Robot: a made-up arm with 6 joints.
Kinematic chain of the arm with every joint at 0, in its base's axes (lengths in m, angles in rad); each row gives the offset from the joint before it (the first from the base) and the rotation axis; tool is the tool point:
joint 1: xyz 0 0 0.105 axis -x
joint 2: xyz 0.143 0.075 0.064 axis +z
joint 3: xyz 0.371 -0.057 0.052 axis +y
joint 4: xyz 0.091 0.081 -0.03 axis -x
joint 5: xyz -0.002 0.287 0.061 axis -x
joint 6: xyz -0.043 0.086 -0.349 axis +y
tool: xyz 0.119 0.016 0
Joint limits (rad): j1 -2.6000..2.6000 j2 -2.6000..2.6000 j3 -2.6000..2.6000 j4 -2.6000..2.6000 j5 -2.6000..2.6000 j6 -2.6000..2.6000
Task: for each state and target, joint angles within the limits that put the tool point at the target. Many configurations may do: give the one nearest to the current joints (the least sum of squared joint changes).
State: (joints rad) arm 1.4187 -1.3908 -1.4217 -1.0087 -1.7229 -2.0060
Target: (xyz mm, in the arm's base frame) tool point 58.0 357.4 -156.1
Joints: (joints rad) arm 1.9622 -1.5139 -0.8797 -1.3931 -1.7317 -2.1258
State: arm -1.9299 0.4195 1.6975 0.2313 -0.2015 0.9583
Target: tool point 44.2 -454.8 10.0
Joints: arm -2.0935 0.3366 2.3886 0.5210 0.1538 1.1060
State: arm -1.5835 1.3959 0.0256 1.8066 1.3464 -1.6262
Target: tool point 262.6 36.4 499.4
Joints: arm -1.4752 1.4489 0.3891 1.5660 1.2815 -1.8912
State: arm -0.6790 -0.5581 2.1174 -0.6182 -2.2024 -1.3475
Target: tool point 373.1 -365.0 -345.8
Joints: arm -0.5248 -1.1086 2.2509 -1.0439 -2.4971 -1.3423
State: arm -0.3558 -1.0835 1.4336 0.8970 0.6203 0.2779
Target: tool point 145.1 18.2 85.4
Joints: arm -0.3616 -0.9559 1.6469 0.5753 0.7997 0.0964
